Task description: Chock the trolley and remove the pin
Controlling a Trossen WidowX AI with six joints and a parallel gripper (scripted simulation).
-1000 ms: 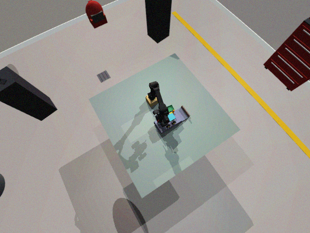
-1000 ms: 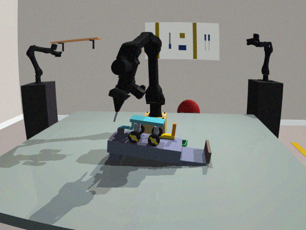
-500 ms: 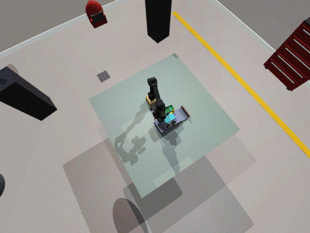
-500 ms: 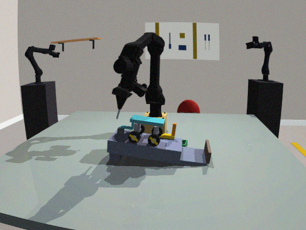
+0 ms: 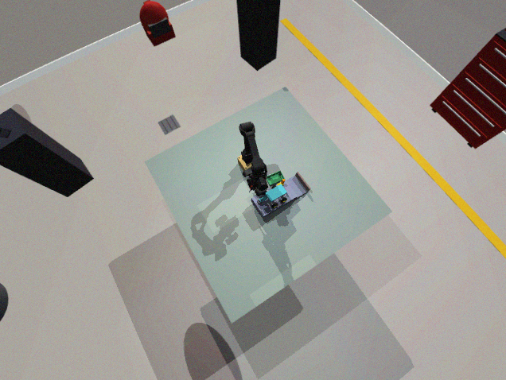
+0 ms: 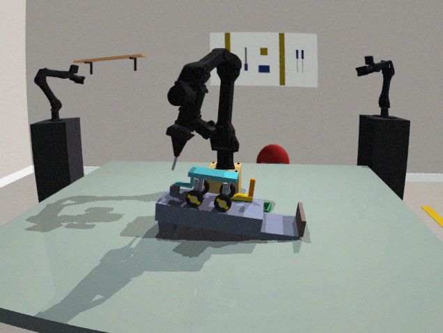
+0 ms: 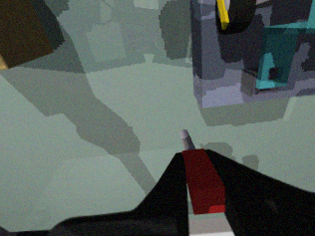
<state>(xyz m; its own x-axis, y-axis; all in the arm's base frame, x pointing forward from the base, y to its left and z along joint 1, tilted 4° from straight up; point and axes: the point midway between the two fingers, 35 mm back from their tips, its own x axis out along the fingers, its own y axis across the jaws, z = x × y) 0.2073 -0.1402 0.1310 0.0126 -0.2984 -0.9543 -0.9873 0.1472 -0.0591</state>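
My gripper tip is now 190 mm to the right of the yellow chock, 90 mm above it and 80 mm short of it. Also, from my gripper tip: red-headed stop pin (right at my gripper tip); then purple ramp (130 mm below, 120 mm ahead, 100 mm to the left); then trolley (120 mm ahead, 100 mm to the left, 70 mm below).
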